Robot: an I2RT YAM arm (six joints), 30 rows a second.
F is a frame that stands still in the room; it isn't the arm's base.
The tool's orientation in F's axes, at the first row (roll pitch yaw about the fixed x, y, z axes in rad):
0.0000 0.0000 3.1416
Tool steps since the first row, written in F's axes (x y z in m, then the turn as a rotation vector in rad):
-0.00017 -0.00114 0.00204 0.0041 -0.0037 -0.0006
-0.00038 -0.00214 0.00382 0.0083 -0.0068 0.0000
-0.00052 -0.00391 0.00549 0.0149 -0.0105 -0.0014
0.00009 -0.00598 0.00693 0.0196 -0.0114 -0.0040
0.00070 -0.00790 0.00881 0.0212 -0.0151 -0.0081
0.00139 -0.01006 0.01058 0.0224 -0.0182 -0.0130
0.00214 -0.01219 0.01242 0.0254 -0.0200 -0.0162
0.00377 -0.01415 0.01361 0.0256 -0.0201 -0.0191
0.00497 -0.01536 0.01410 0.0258 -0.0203 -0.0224
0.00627 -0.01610 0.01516 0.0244 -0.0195 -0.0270
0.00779 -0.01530 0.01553 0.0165 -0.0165 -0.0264
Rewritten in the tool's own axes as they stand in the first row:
0.00017 0.00114 0.00204 -0.0041 0.0037 -0.0006
0.00038 0.00214 0.00382 -0.0083 0.0068 0.0000
0.00052 0.00391 0.00549 -0.0149 0.0105 -0.0014
-0.00009 0.00598 0.00693 -0.0196 0.0114 -0.0040
-0.00070 0.00790 0.00881 -0.0212 0.0151 -0.0081
-0.00139 0.01006 0.01058 -0.0224 0.0182 -0.0130
-0.00214 0.01219 0.01242 -0.0254 0.0200 -0.0162
-0.00377 0.01415 0.01361 -0.0256 0.0201 -0.0191
-0.00497 0.01536 0.01410 -0.0258 0.0203 -0.0224
-0.00627 0.01610 0.01516 -0.0244 0.0195 -0.0270
-0.00779 0.01530 0.01553 -0.0165 0.0165 -0.0264

